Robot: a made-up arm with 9 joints. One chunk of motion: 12 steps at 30 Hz.
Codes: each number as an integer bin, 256 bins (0 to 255) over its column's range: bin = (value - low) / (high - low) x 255, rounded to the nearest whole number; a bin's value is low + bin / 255 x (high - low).
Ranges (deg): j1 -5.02..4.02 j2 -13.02..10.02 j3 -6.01..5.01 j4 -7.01..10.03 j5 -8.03..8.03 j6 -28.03..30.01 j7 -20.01..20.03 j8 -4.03..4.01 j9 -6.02..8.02
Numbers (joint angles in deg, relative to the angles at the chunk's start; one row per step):
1: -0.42 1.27 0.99 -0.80 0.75 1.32 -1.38 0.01 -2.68
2: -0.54 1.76 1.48 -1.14 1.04 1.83 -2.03 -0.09 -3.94
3: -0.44 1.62 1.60 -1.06 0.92 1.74 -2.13 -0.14 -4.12
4: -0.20 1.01 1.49 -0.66 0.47 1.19 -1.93 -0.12 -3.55
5: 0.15 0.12 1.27 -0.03 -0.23 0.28 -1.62 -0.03 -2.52
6: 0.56 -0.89 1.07 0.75 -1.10 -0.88 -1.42 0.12 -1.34
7: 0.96 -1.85 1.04 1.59 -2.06 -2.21 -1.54 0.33 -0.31
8: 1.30 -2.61 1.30 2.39 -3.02 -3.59 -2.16 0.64 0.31
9: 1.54 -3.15 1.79 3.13 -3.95 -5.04 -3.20 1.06 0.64
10: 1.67 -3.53 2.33 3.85 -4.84 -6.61 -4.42 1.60 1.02
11: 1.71 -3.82 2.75 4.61 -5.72 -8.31 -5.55 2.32 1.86
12: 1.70 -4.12 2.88 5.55 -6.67 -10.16 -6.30 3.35 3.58
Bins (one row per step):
1: 130 158 162 93 139 129 119 128 61
2: 126 164 173 88 144 131 115 125 38
3: 129 162 176 89 142 131 114 123 35
4: 136 155 174 95 135 128 115 124 45
5: 146 145 168 104 124 124 117 127 64
6: 157 134 164 116 110 119 118 132 85
7: 169 124 163 129 95 113 118 138 104
8: 178 115 169 141 80 107 114 148 115
9: 185 109 180 152 65 101 107 161 121
10: 189 105 193 163 51 94 99 179 128
11: 190 102 203 174 37 87 92 201 143
12: 190 99 206 188 22 79 87 234 174

